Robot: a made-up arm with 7 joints. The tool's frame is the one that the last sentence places.
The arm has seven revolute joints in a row. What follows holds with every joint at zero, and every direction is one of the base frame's.
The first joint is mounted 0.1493 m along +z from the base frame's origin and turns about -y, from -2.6 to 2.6 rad.
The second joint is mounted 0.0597 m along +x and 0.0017 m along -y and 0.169 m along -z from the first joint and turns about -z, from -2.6 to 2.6 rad.
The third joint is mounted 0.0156 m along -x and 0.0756 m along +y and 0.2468 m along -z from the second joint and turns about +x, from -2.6 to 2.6 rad.
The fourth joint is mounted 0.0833 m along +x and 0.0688 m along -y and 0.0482 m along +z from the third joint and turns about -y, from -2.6 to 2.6 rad.
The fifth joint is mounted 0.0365 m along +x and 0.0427 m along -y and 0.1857 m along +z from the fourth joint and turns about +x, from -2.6 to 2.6 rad.
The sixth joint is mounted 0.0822 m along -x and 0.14 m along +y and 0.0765 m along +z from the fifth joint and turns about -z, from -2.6 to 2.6 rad.
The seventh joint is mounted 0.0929 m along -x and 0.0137 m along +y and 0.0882 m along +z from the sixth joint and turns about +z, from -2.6 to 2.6 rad.
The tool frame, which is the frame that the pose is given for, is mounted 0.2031 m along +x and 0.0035 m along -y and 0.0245 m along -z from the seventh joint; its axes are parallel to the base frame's.
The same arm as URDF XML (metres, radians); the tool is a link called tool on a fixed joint. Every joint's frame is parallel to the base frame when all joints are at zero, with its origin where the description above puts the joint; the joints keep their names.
<robot name="arm">
  <joint name="joint 1" type="revolute">
    <parent link="base_link"/>
    <child link="link1"/>
    <origin xyz="0.0000 0.0000 0.1493"/>
    <axis xyz="0 -1 0"/>
    <limit lower="-2.6000" upper="2.6000"/>
  </joint>
  <joint name="joint 2" type="revolute">
    <parent link="link1"/>
    <child link="link2"/>
    <origin xyz="0.0597 -0.0017 -0.1690"/>
    <axis xyz="0 0 -1"/>
    <limit lower="-2.6000" upper="2.6000"/>
  </joint>
  <joint name="joint 3" type="revolute">
    <parent link="link2"/>
    <child link="link3"/>
    <origin xyz="-0.0156 0.0756 -0.2468"/>
    <axis xyz="1 0 0"/>
    <limit lower="-2.6000" upper="2.6000"/>
  </joint>
  <joint name="joint 4" type="revolute">
    <parent link="link3"/>
    <child link="link4"/>
    <origin xyz="0.0833 -0.0688 0.0482"/>
    <axis xyz="0 -1 0"/>
    <limit lower="-2.6000" upper="2.6000"/>
  </joint>
  <joint name="joint 5" type="revolute">
    <parent link="link4"/>
    <child link="link5"/>
    <origin xyz="0.0365 -0.0427 0.1857"/>
    <axis xyz="1 0 0"/>
    <limit lower="-2.6000" upper="2.6000"/>
  </joint>
  <joint name="joint 6" type="revolute">
    <parent link="link5"/>
    <child link="link6"/>
    <origin xyz="-0.0822 0.1400 0.0765"/>
    <axis xyz="0 0 -1"/>
    <limit lower="-2.6000" upper="2.6000"/>
  </joint>
  <joint name="joint 7" type="revolute">
    <parent link="link6"/>
    <child link="link7"/>
    <origin xyz="-0.0929 0.0137 0.0882"/>
    <axis xyz="0 0 1"/>
    <limit lower="-2.6000" upper="2.6000"/>
  </joint>
  <joint name="tool_joint" type="fixed">
    <parent link="link7"/>
    <child link="tool"/>
    <origin xyz="0.2031 -0.0035 -0.0245"/>
  </joint>
  <link name="base_link"/>
  <link name="link1"/>
  <link name="link2"/>
  <link name="link3"/>
  <link name="link4"/>
  <link name="link5"/>
  <link name="link6"/>
  <link name="link7"/>
  <link name="tool"/>
</robot>

